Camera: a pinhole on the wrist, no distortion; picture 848 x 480 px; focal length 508.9 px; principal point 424.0 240.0 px. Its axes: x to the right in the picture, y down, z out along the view. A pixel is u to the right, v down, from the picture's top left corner.
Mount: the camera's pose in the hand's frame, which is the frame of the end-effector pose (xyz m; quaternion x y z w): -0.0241 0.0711 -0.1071 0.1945 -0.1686 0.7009 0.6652
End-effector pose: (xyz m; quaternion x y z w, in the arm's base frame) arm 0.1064 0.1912 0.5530 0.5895 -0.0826 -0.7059 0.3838
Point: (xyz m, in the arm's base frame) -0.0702 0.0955 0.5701
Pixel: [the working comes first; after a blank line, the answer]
In the camera's frame: 0.0835 -0.0627 0.3024

565 134
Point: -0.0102 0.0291 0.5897
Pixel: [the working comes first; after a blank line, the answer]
In the camera's frame: 0.1423 -0.0949 0.2399

726 39
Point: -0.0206 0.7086 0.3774
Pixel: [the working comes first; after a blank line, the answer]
In the camera's frame: -0.5028 0.2040 0.2780

outside the picture
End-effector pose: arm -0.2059 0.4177 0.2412 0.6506 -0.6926 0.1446 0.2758
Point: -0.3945 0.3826 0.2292
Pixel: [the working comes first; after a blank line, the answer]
In the camera's frame: 0.1778 -0.0486 0.0988

outside the picture
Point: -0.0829 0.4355 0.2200
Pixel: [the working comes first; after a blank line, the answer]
In the camera's frame: -0.1224 0.0160 0.1739

66 287
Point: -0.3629 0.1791 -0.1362
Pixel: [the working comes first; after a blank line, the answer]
In the camera's frame: 0.2826 0.0080 0.5010

711 248
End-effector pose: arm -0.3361 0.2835 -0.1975 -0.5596 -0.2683 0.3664 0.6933
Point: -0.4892 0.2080 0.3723
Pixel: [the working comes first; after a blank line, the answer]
In the camera's frame: -0.3594 0.1903 0.5630

99 412
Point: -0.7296 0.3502 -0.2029
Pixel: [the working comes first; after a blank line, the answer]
In the camera's frame: 0.2506 0.1615 0.3736

765 460
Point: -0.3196 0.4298 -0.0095
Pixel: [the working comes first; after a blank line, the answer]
In the camera's frame: -0.1051 -0.1256 0.3195

257 40
